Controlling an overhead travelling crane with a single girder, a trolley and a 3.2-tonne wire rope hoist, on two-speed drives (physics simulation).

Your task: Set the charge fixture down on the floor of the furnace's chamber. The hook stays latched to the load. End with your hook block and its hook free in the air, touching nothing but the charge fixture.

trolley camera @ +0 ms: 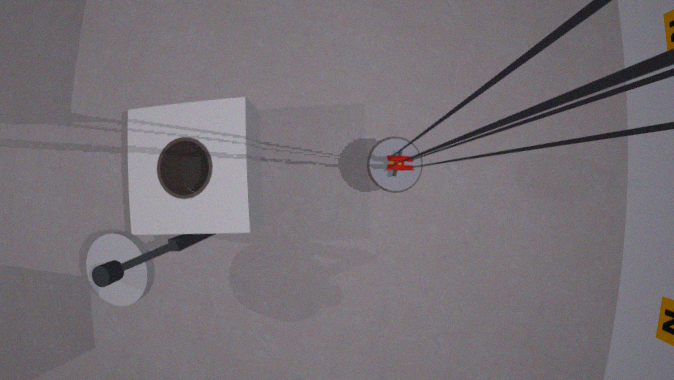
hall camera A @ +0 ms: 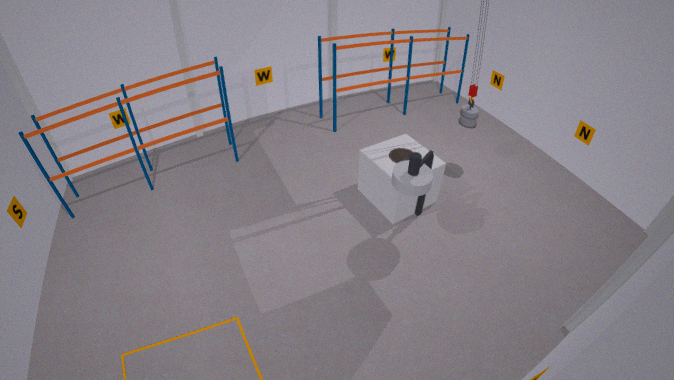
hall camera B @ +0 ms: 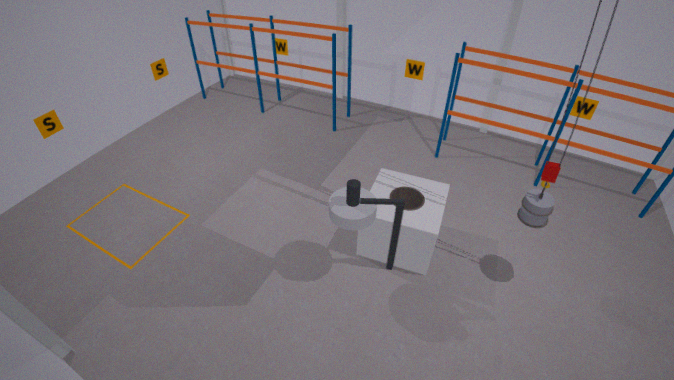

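The charge fixture [hall camera A: 468,120] [hall camera B: 537,205] [trolley camera: 382,177], two stacked grey discs, hangs in the air north of the furnace, clear of its side. It tilts slightly in the hall camera B view. My hook [hall camera A: 471,103] [hall camera B: 543,190] is latched to it under the red hook block [hall camera A: 473,90] [hall camera B: 550,172] [trolley camera: 406,163]. The ropes slant. The furnace [hall camera A: 375,185] [hall camera B: 435,210] [trolley camera: 145,200] is a white block with a round dark chamber opening [hall camera A: 400,155] [hall camera B: 407,198] [trolley camera: 184,168] in its top. The chamber floor is hard to make out.
The furnace's round lid [hall camera A: 406,185] [hall camera B: 350,215] [trolley camera: 135,290] is swung aside on a dark arm [hall camera B: 380,201] [trolley camera: 150,256]. Blue and orange racks [hall camera A: 334,90] [hall camera B: 334,85] stand along the W wall. The N wall [trolley camera: 645,200] is beyond the fixture. A yellow square [hall camera A: 180,336] [hall camera B: 95,205] marks the floor.
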